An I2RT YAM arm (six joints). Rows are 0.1 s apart.
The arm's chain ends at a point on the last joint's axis. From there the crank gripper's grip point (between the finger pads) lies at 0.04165 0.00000 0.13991 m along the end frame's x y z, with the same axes.
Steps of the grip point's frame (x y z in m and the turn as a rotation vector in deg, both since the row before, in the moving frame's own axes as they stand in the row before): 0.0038 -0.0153 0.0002 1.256 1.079 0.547; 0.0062 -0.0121 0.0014 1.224 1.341 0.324; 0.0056 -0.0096 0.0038 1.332 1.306 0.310; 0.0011 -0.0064 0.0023 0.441 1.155 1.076; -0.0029 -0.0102 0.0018 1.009 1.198 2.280; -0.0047 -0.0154 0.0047 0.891 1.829 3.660; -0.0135 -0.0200 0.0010 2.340 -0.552 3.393; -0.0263 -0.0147 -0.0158 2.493 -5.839 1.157
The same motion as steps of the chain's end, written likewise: 0.0012 -0.0127 0.0010 1.256 1.079 0.547; 0.0029 -0.0094 0.0024 1.224 1.341 0.324; 0.0024 -0.0066 0.0048 1.332 1.306 0.310; -0.0017 -0.0061 0.0032 0.441 1.155 1.076; -0.0058 -0.0095 0.0027 1.009 1.198 2.280; -0.0091 -0.0160 0.0061 0.891 1.829 3.660; -0.0122 -0.0167 0.0007 2.340 -0.552 3.393; -0.0119 -0.0092 -0.0192 2.493 -5.839 1.157
